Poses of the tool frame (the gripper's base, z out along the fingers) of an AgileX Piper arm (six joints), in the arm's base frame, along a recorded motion.
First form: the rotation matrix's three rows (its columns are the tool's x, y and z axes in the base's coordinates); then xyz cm. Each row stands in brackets.
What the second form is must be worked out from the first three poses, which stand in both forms.
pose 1, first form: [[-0.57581 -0.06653 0.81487], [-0.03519 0.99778 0.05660], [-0.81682 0.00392 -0.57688]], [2.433 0.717 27.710]
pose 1, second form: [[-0.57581 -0.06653 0.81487], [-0.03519 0.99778 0.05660], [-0.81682 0.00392 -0.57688]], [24.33 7.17 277.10]
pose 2, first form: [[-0.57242 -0.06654 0.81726], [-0.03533 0.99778 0.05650], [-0.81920 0.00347 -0.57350]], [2.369 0.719 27.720]
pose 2, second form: [[-0.57242 -0.06654 0.81726], [-0.03533 0.99778 0.05650], [-0.81920 0.00347 -0.57350]], [23.69 7.19 277.20]
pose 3, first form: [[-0.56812 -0.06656 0.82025], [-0.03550 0.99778 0.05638], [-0.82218 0.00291 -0.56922]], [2.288 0.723 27.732]
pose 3, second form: [[-0.56812 -0.06656 0.82025], [-0.03550 0.99778 0.05638], [-0.82218 0.00291 -0.56922]], [22.88 7.23 277.32]
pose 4, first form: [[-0.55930 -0.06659 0.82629], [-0.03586 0.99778 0.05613], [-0.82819 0.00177 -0.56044]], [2.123 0.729 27.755]
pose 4, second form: [[-0.55930 -0.06659 0.82629], [-0.03586 0.99778 0.05613], [-0.82819 0.00177 -0.56044]], [21.23 7.29 277.55]
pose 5, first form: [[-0.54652 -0.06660 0.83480], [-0.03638 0.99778 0.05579], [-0.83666 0.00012 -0.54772]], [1.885 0.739 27.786]
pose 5, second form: [[-0.54652 -0.06660 0.83480], [-0.03638 0.99778 0.05579], [-0.83666 0.00012 -0.54772]], [18.85 7.39 277.86]
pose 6, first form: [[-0.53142 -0.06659 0.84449], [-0.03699 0.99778 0.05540], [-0.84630 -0.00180 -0.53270]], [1.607 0.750 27.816]
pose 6, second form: [[-0.53142 -0.06659 0.84449], [-0.03699 0.99778 0.05540], [-0.84630 -0.00180 -0.53270]], [16.07 7.50 278.16]
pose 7, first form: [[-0.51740 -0.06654 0.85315], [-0.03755 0.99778 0.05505], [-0.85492 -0.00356 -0.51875]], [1.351 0.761 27.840]
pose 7, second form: [[-0.51740 -0.06654 0.85315], [-0.03755 0.99778 0.05505], [-0.85492 -0.00356 -0.51875]], [13.51 7.61 278.40]
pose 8, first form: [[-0.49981 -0.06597 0.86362], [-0.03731 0.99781 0.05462], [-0.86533 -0.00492 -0.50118]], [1.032 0.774 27.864]
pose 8, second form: [[-0.49981 -0.06597 0.86362], [-0.03731 0.99781 0.05462], [-0.86533 -0.00492 -0.50118]], [10.32 7.74 278.64]
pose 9, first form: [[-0.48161 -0.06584 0.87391], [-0.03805 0.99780 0.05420], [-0.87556 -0.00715 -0.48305]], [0.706 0.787 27.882]
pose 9, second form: [[-0.48161 -0.06584 0.87391], [-0.03805 0.99780 0.05420], [-0.87556 -0.00715 -0.48305]], [7.06 7.87 278.82]
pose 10, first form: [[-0.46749 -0.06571 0.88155], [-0.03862 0.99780 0.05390], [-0.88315 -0.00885 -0.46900]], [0.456 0.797 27.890]
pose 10, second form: [[-0.46749 -0.06571 0.88155], [-0.03862 0.99780 0.05390], [-0.88315 -0.00885 -0.46900]], [4.56 7.97 278.90]
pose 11, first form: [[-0.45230 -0.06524 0.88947], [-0.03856 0.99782 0.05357], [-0.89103 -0.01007 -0.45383]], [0.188 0.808 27.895]
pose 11, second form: [[-0.45230 -0.06524 0.88947], [-0.03856 0.99782 0.05357], [-0.89103 -0.01007 -0.45383]], [1.88 8.08 278.95]
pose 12, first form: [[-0.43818 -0.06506 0.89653], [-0.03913 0.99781 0.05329], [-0.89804 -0.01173 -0.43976]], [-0.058 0.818 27.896]
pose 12, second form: [[-0.43818 -0.06506 0.89653], [-0.03913 0.99781 0.05329], [-0.89804 -0.01173 -0.43976]], [-0.58 8.18 278.96]
